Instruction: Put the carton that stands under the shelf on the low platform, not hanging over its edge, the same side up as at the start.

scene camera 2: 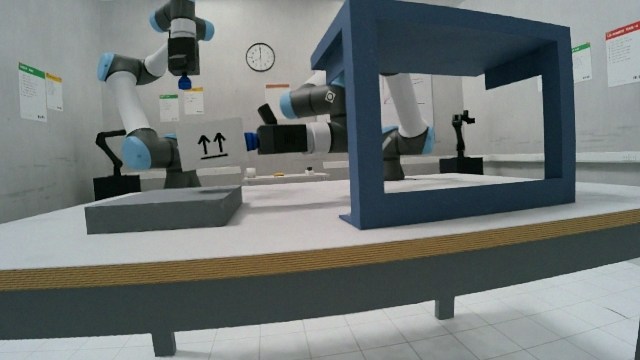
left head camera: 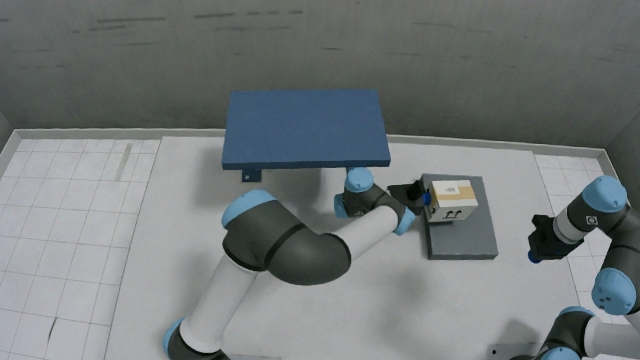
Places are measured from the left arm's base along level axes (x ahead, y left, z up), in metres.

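Pixels of known places: left hand at its tool point: (scene camera 2: 237,142) (left head camera: 433,197); right hand at its tool point: (scene camera 2: 185,88); left arm's base at its link origin: (scene camera 2: 387,179).
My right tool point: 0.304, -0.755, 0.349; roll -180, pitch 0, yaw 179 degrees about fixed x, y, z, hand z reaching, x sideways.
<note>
Ahead of a thing's pixels: the offset from my right tool point to its top centre, as dx, dy, dz. Level surfaces: height alone.
The carton @[+0.280, +0.129, -0.144] (left head camera: 452,201) (scene camera 2: 212,162), white with tan tape on its top, hangs in the air above the grey low platform @[+0.297, +0.052, -0.301] (left head camera: 465,246) (scene camera 2: 155,220). A gap shows under it in scene camera 2, where its printed arrows point up and it looks slightly tilted. My left gripper (left head camera: 426,198) (scene camera 2: 251,141) points sideways, its blue suction cup against the carton's side face, and holds it. My right gripper (left head camera: 534,257) (scene camera 2: 185,82) has nothing on its cup; it is off to the right of the platform in the head view and points down. The blue shelf @[+0.406, +0.597, -0.006] (left head camera: 305,130) (scene camera 2: 367,150) stands apart from the carton.
The left arm's wrist (left head camera: 360,187) is close to the shelf's front edge in the head view. The white table @[dz -0.349] (left head camera: 320,320) (scene camera 2: 300,220) carries the shelf and platform. A grey wall (left head camera: 320,55) rises behind the shelf in the head view.
</note>
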